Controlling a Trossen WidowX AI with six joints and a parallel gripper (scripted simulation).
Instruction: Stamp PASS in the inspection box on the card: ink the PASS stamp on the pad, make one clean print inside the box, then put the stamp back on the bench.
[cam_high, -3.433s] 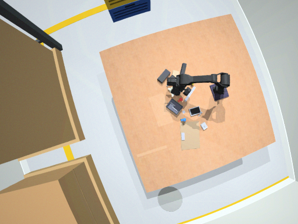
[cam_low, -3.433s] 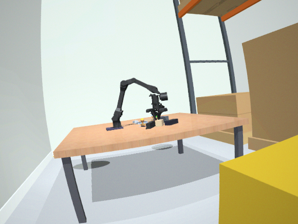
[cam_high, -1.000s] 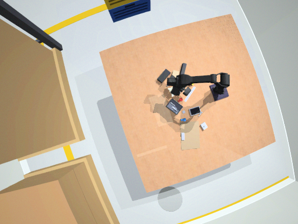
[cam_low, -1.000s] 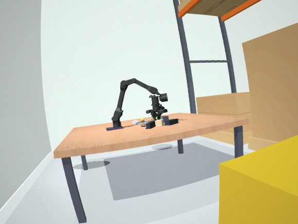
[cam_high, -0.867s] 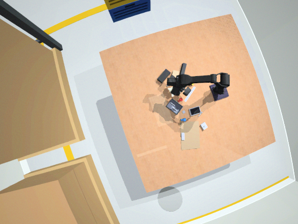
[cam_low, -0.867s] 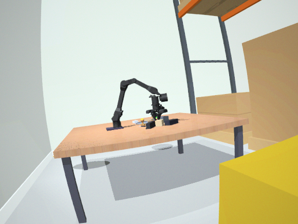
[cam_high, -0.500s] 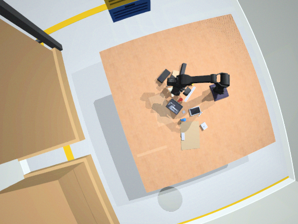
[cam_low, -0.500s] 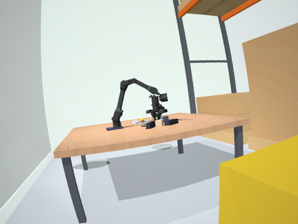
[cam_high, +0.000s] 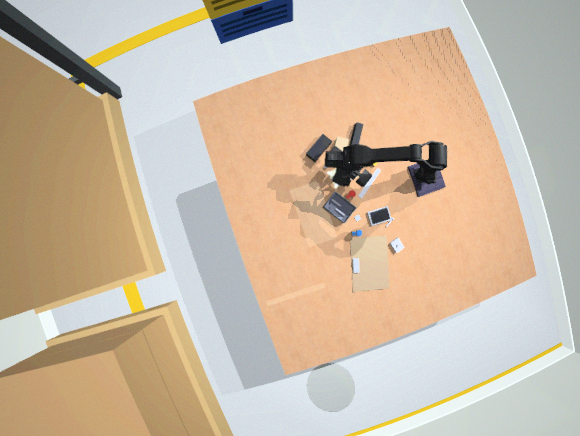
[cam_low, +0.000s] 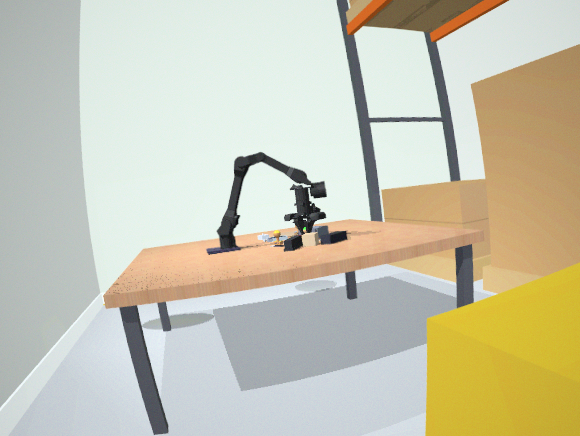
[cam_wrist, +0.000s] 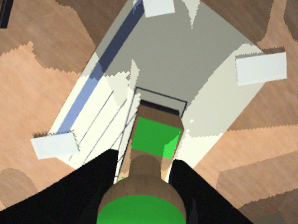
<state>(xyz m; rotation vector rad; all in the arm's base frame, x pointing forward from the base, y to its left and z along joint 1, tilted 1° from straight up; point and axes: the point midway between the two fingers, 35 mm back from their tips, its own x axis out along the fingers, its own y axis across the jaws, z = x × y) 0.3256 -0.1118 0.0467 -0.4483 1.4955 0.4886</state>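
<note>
My gripper tip is 2 cm above the white card, 1 cm to the right of it and 1 cm short of it. From my gripper tip the other things lie so: red-topped stamp 10 cm to the left, 1 cm ahead; grey bar 9 cm behind, 8 cm to the left, 2 cm below; tan block 11 cm to the right, 1 cm behind.
</note>
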